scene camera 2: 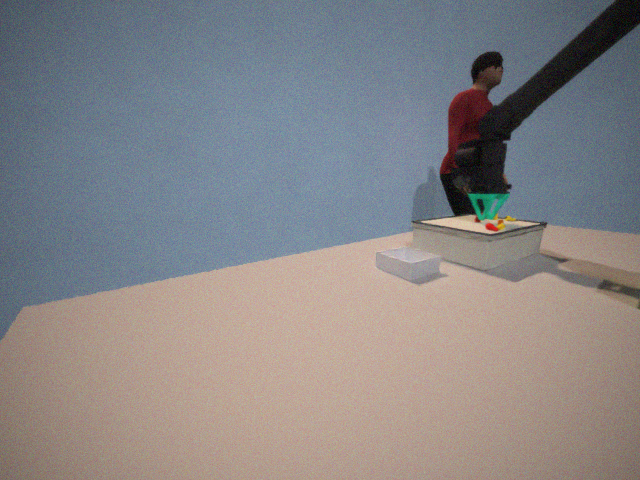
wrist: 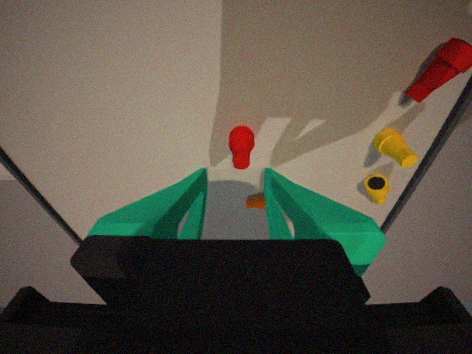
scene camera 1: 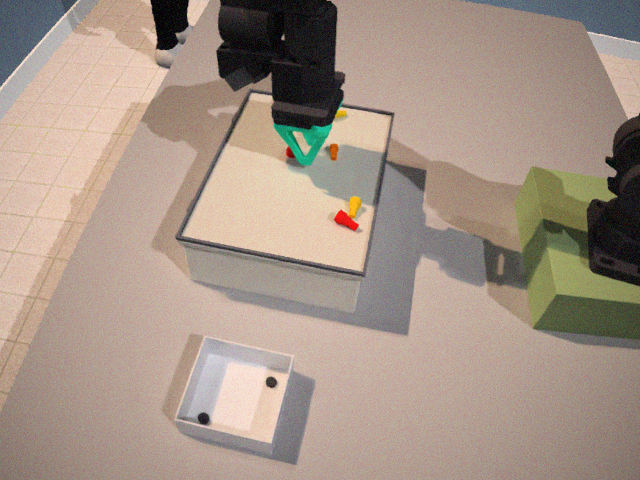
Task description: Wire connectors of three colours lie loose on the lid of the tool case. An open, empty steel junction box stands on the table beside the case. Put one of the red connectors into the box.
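Frame: origin at the arm's base, x ahead, y left, z up, level; metres.
Seen in the pictures: gripper, fingertip midpoint: [scene camera 2: 485,220] [wrist: 235,176] [scene camera 1: 309,154]; arm's base, link origin: [scene camera 1: 618,245].
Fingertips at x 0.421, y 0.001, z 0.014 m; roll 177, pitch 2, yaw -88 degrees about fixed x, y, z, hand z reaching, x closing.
Offsets run from my fingertips to a thing's top centre. "*": to the spot under its first point.
My gripper [scene camera 1: 307,162] [scene camera 2: 486,218] [wrist: 235,176] has green fingers pointing down low over the lid {* 0.061 m ahead, 0.111 m left, 0.009 m down} [scene camera 1: 232,206] [wrist: 100,75]; it is partly open, with nothing between the fingertips. A red connector {0.024 m ahead, 0.002 m right, 0.019 m up} [scene camera 1: 290,152] [wrist: 241,146] stands just beyond the fingertips in the wrist view, roughly in line with their gap, and is partly hidden by the fingers in scene camera 1. Another red connector {0.076 m back, 0.093 m left, 0.007 m up} [scene camera 1: 345,220] [scene camera 2: 491,227] lies near the lid's front right. A third red connector {0.068 m ahead, 0.095 m right, 0.007 m up} [wrist: 435,75] is at the upper right of the wrist view. The junction box {0.020 m back, 0.308 m left, 0.056 m down} [scene camera 1: 248,348] [scene camera 2: 392,265] stands in front of the case.
An orange connector {0.028 m back, 0.020 m right, 0.003 m up} [scene camera 1: 333,151] [wrist: 255,202] lies close to one finger. A yellow connector {0.079 m back, 0.069 m left, 0.006 m up} [scene camera 1: 354,205] lies beside the front red one; two yellow connectors {0.028 m ahead, 0.091 m right, 0.016 m up} [wrist: 397,148] {0.010 m back, 0.102 m right, 0.006 m up} [wrist: 380,194] are near the lid's edge. A green block [scene camera 1: 578,315] is at right. A person [scene camera 2: 467,116] stands behind the table.
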